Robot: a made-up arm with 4 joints.
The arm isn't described. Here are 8 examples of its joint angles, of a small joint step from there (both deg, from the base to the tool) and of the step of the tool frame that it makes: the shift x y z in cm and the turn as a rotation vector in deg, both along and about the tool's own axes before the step.
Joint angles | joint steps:
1: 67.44 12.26 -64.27 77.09 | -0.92 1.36 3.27 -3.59
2: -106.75 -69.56 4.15 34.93 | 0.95 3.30 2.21 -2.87
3: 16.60 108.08 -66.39 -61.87 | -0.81 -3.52 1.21 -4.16
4: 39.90 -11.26 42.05 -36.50 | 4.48 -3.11 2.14 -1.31
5: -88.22 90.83 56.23 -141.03 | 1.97 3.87 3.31 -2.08
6: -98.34 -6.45 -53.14 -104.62 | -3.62 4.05 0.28 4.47
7: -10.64 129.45 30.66 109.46 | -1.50 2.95 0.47 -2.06
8: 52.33 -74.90 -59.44 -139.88 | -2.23 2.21 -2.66 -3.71
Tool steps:
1: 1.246 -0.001 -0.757 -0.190 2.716 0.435
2: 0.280 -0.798 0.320 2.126 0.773 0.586
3: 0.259 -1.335 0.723 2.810 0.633 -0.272
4: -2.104 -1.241 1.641 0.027 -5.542 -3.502
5: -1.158 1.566 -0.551 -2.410 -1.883 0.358
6: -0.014 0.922 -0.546 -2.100 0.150 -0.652
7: 0.647 -0.559 -0.111 -0.285 -0.536 -2.909
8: 4.212 -1.183 -1.731 0.584 6.705 -4.637
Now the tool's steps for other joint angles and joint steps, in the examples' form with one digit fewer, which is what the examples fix.
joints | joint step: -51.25 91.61 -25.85 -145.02 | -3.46 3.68 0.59 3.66
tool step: -2.11 2.21 -0.88 -5.00 -3.78 0.97
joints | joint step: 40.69 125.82 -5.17 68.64 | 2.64 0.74 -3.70 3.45
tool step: 0.16 -0.62 0.17 2.28 1.28 0.11
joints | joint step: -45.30 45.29 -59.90 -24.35 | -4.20 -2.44 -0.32 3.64
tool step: -1.85 -1.73 2.23 4.70 -2.68 1.68
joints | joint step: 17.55 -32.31 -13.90 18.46 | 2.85 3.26 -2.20 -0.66
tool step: -0.52 -1.13 0.82 4.06 0.98 2.42
